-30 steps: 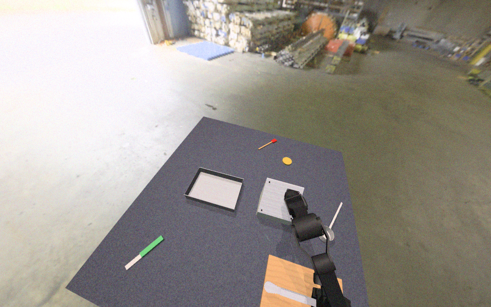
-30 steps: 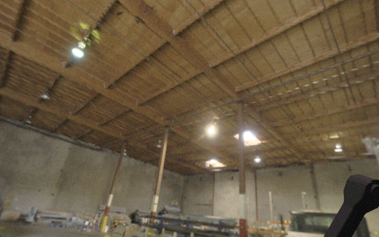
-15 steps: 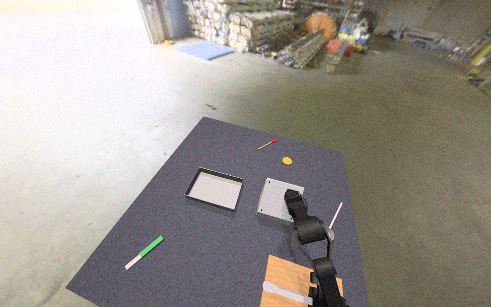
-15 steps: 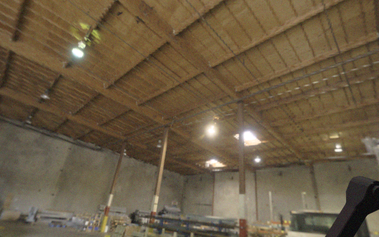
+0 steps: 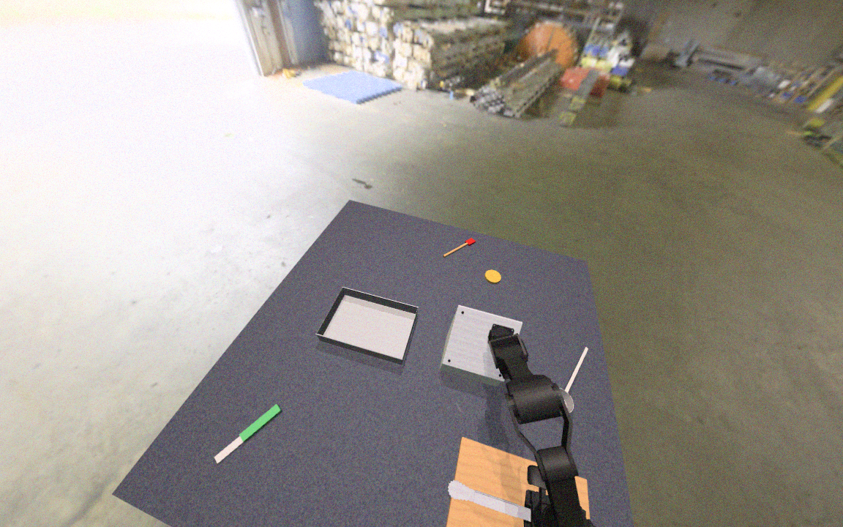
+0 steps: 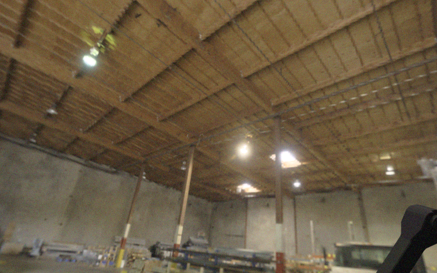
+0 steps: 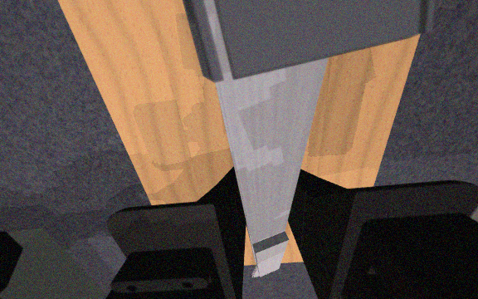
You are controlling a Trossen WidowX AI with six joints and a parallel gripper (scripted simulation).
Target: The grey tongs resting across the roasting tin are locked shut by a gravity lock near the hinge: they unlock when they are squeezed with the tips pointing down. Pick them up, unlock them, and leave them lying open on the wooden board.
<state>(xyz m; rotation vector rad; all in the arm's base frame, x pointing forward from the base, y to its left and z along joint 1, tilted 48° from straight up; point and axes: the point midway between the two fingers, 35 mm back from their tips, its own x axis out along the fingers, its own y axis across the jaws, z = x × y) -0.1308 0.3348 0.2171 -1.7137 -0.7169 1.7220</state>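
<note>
Now: gripper tip 4 cm above the wooden board. Round my gripper tip: roasting tin 56 cm ahead, 38 cm to the right, 2 cm below.
</note>
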